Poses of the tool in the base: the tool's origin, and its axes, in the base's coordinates. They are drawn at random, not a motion.
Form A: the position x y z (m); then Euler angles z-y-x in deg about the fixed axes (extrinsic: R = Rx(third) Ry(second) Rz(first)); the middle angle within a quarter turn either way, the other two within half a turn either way.
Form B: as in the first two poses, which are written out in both.
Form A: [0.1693 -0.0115 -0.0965 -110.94 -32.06 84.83]
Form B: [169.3 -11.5 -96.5 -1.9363 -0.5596 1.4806]
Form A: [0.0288 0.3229 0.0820 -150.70 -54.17 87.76]
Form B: [28.8 322.9 82.0 -2.6302 -0.9454 1.5317]
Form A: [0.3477 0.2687 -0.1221 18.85 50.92 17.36]
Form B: [347.7 268.7 -122.1 0.3290 0.8887 0.3030]
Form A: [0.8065 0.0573 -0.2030 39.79 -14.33 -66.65]
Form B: [806.5 57.3 -203.0 0.6945 -0.2501 -1.1633]
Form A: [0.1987 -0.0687 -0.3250 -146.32 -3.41 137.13]
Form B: [198.7 -68.7 -325.0 -2.5538 -0.0595 2.3934]
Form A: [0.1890 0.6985 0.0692 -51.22 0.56 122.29]
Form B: [189.0 698.5 69.2 -0.8940 0.0098 2.1344]
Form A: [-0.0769 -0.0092 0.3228 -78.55 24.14 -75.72]
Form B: [-76.9 -9.2 322.8 -1.3710 0.4213 -1.3216]
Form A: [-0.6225 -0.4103 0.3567 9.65 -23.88 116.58]
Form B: [-622.5 -410.3 356.7 0.1684 -0.4168 2.0347]
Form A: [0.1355 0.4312 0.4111 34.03 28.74 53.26]
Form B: [135.5 431.2 411.1 0.5939 0.5016 0.9296]
